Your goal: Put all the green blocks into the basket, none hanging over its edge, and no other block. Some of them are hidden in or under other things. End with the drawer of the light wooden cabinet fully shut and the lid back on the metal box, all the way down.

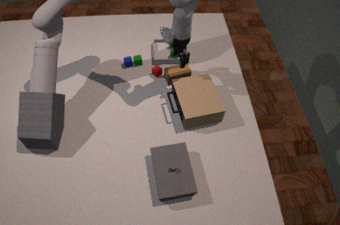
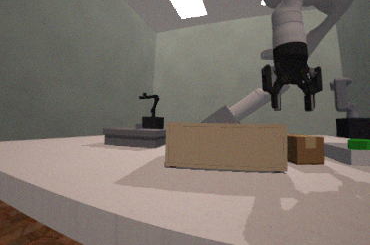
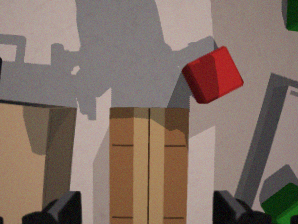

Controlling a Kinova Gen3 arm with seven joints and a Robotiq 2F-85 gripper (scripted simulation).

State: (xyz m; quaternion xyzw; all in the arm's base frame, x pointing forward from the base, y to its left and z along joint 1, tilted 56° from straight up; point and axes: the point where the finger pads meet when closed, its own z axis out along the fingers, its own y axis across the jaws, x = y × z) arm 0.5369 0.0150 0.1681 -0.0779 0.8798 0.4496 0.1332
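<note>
Right now the blue block is 22 cm behind my hand, 10 cm to the left of it and 10 cm below it. From my hand the other things lie so: cardboard box (8 cm below); light wooden cabinet (5 cm ahead, 16 cm to the right, 8 cm below); red block (9 cm behind, 3 cm to the left, 10 cm below).
</note>
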